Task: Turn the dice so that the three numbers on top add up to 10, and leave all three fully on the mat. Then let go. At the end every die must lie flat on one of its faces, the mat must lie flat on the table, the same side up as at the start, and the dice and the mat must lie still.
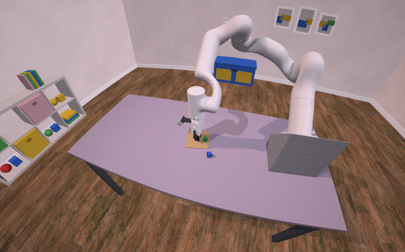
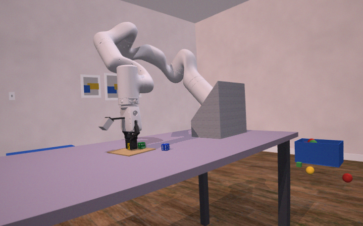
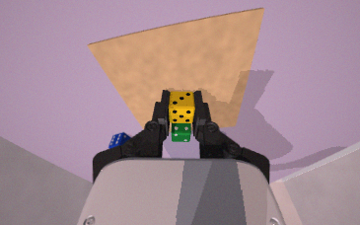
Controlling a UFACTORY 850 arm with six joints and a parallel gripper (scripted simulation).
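My gripper is now 1 cm above the yellow die. The rest, counted from my hand: blue die 10 cm to the left, 9 cm behind, 2 cm below; tan mat 3 cm below; green die 5 cm behind, 1 cm below.
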